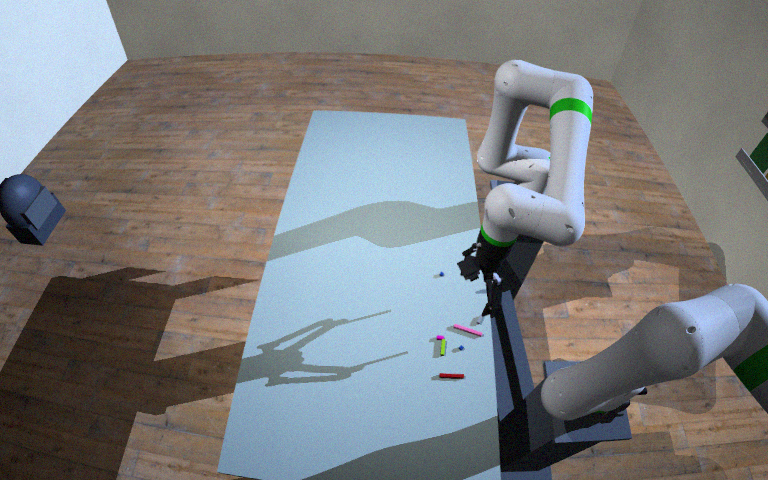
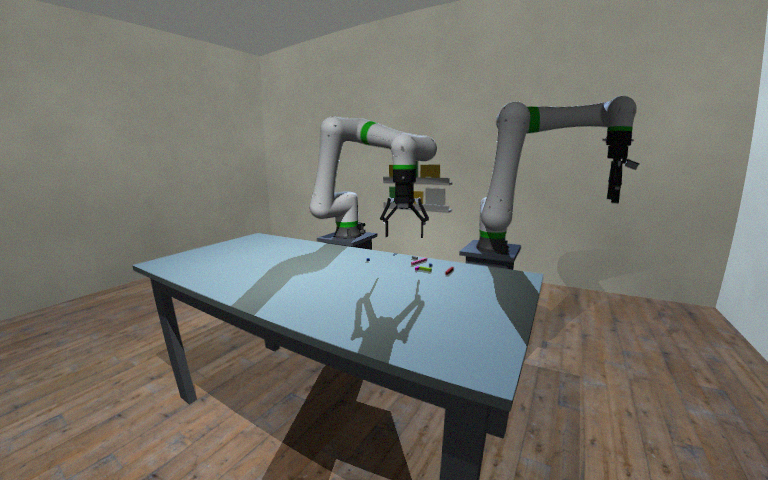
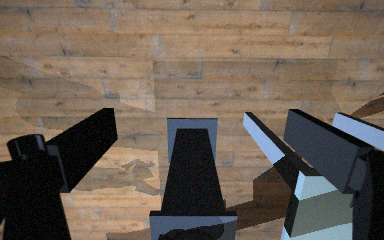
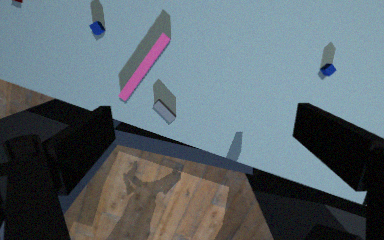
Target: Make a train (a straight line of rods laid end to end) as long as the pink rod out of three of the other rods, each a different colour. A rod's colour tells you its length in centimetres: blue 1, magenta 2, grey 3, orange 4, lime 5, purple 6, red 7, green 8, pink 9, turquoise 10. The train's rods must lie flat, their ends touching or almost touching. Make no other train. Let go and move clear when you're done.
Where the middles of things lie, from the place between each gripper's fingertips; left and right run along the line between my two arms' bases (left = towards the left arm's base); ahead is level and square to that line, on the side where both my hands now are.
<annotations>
I see my right gripper (image 1: 475, 293) 10 cm above the pink rod (image 4: 163, 40), 7 cm to the right of it and 1 cm short of it.
Right now the pink rod is 28 cm ahead of my left hand (image 2: 612, 201), 76 cm to the right of it and 27 cm below it.
</annotations>
